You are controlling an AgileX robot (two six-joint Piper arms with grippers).
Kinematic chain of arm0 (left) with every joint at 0, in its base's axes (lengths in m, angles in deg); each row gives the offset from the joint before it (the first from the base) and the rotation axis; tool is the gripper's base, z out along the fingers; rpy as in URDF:
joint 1: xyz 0 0 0.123 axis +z
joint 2: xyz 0 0 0 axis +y
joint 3: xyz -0.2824 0 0.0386 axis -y
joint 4: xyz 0.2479 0 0.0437 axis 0.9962 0 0.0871
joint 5: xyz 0 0 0 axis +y
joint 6: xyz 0.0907 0 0.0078 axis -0.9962 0 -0.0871
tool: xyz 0 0 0 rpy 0 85 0
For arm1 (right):
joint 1: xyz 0 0 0.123 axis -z
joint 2: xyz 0 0 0 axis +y
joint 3: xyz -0.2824 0 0.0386 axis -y
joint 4: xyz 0.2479 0 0.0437 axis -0.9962 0 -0.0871
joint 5: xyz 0 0 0 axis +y
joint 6: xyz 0.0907 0 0.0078 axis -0.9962 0 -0.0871
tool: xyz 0 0 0 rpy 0 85 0
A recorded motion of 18 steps. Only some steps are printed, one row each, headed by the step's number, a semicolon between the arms.
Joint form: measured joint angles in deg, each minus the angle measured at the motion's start. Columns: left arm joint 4, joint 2, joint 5, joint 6, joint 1, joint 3; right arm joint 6, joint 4, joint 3, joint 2, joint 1, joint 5.
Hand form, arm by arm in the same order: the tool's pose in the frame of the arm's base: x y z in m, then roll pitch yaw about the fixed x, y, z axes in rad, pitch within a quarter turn. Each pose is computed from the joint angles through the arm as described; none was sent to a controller.
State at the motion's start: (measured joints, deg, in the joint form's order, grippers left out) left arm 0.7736 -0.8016 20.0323 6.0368 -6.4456 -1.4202; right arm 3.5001 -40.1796 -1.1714 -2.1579 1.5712 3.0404
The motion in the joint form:
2: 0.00 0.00 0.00 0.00 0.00 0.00; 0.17 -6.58 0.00 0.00 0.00 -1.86
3: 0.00 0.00 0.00 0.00 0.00 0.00; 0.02 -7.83 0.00 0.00 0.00 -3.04
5: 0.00 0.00 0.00 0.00 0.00 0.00; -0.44 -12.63 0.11 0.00 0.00 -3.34
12: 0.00 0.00 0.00 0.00 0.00 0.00; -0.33 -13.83 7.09 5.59 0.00 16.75
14: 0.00 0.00 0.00 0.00 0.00 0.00; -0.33 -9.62 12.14 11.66 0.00 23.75
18: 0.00 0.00 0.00 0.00 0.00 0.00; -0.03 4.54 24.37 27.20 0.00 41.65
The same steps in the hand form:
2: 0.0528 -0.0055 0.1740 -2.8267 1.2832 -2.9218; 0.0541 0.0000 0.2070 1.4388 0.8158 1.4620
3: 0.0528 -0.0055 0.1740 -2.8267 1.2832 -2.9218; 0.0540 -0.0014 0.2083 1.4223 0.7888 1.4376
5: 0.0528 -0.0055 0.1740 -2.8267 1.2832 -2.9218; 0.0538 -0.0018 0.2092 1.4277 0.6970 1.4469
12: 0.0528 -0.0055 0.1740 -2.8267 1.2832 -2.9218; 0.0541 0.0236 0.2260 1.6677 0.6890 1.8834
14: 0.0528 -0.0055 0.1740 -2.8267 1.2832 -2.9218; 0.0591 0.0298 0.2405 1.8258 0.7265 2.0730
18: 0.0528 -0.0055 0.1740 -2.8267 1.2832 -2.9218; 0.0781 0.0352 0.2647 2.3451 0.7072 2.6144

